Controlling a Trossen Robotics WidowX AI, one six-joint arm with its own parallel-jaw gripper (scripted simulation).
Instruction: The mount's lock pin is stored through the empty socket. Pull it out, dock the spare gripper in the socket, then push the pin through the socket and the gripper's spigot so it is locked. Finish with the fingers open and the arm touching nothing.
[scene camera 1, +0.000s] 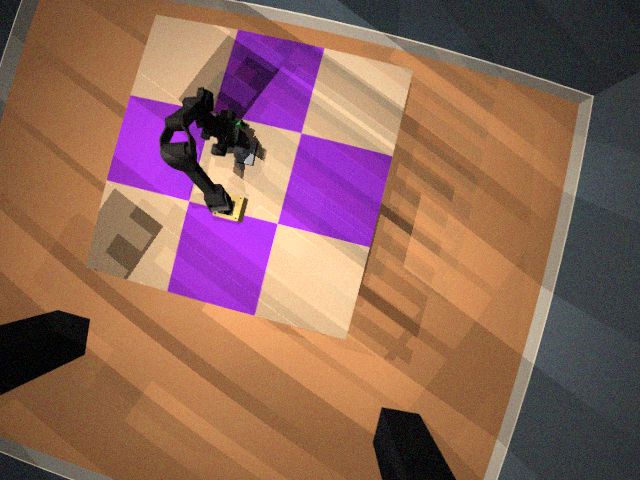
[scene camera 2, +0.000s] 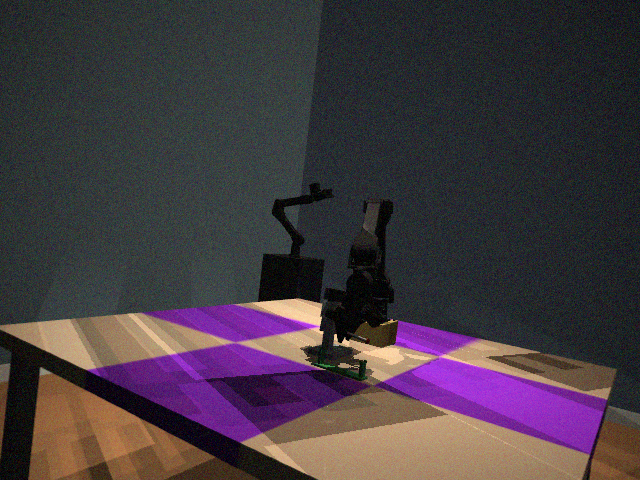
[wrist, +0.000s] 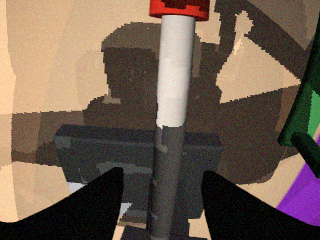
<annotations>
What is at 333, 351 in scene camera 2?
A mount.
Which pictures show my gripper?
Scene camera 1, scene camera 2 and the wrist view: all of them.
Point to my gripper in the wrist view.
163, 178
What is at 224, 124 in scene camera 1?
My gripper.
</annotations>
